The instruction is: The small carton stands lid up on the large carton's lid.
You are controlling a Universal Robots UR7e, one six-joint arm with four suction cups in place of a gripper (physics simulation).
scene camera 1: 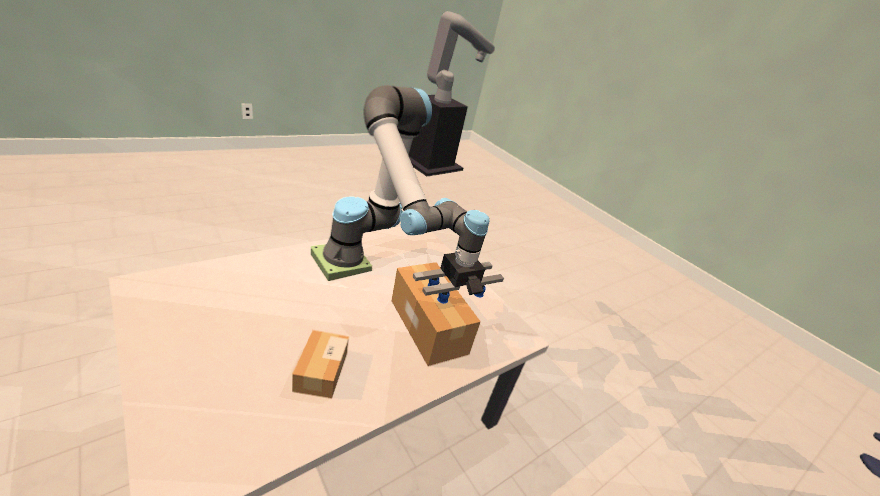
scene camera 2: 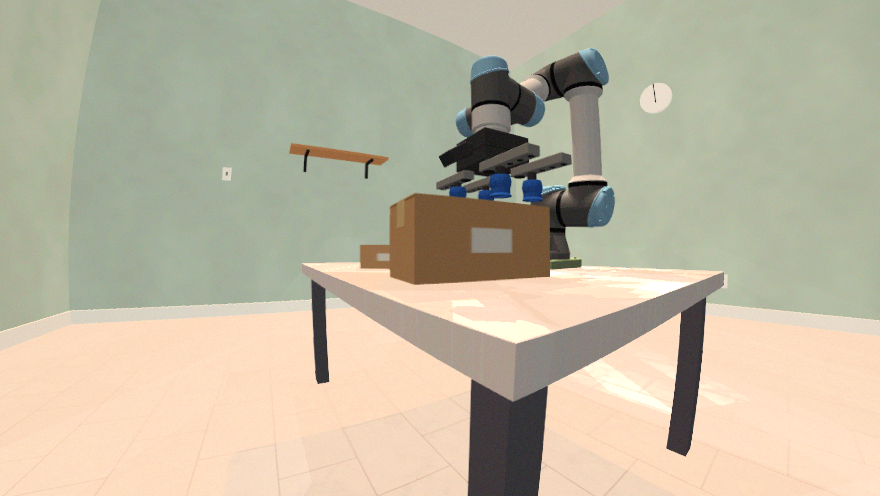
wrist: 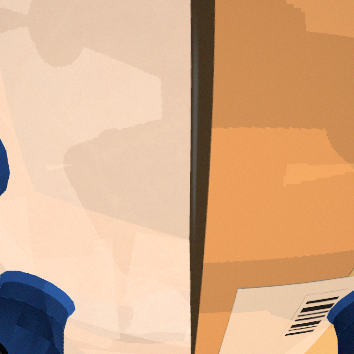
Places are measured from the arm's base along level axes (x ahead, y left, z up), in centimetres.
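Where they show: hand, tool point: [scene camera 1: 455,290] [scene camera 2: 492,203] [wrist: 207,251]; arm's base, link origin: [scene camera 1: 343,255].
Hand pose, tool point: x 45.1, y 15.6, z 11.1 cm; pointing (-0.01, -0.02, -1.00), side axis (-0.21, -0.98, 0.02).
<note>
Each offset is from my tool point to the centre of the thing.
The large carton @[dy -7.3, dx -1.5, dz -6.9 cm] [scene camera 1: 452,345] [scene camera 2: 443,246] [wrist: 270,210] stands on the table near one edge. The small carton @[dy -45.5, dx -2.8, dz -10.7 cm] [scene camera 1: 317,366] [scene camera 2: 369,255] lies flat on the table, apart from it, with its labelled lid up. My suction gripper [scene camera 1: 457,288] [scene camera 2: 494,189] is open, with no carton hanging from it. It is right at the large carton's lid. Two cups are over the lid, and the other two are out past its long side. In the wrist view a left cup [wrist: 32,315] is over the table and a right cup [wrist: 345,320] is by the barcode label. Whether the cups touch the lid cannot be told.
The table [scene camera 1: 203,345] [scene camera 2: 431,332] carries both cartons and my arm's green base plate [scene camera 1: 340,271]. A second arm on a black pedestal [scene camera 1: 440,132] stands behind. A wooden wall shelf [scene camera 2: 338,154] hangs at the back. Part of a dark shoe [scene camera 1: 871,466] shows at the right edge.
</note>
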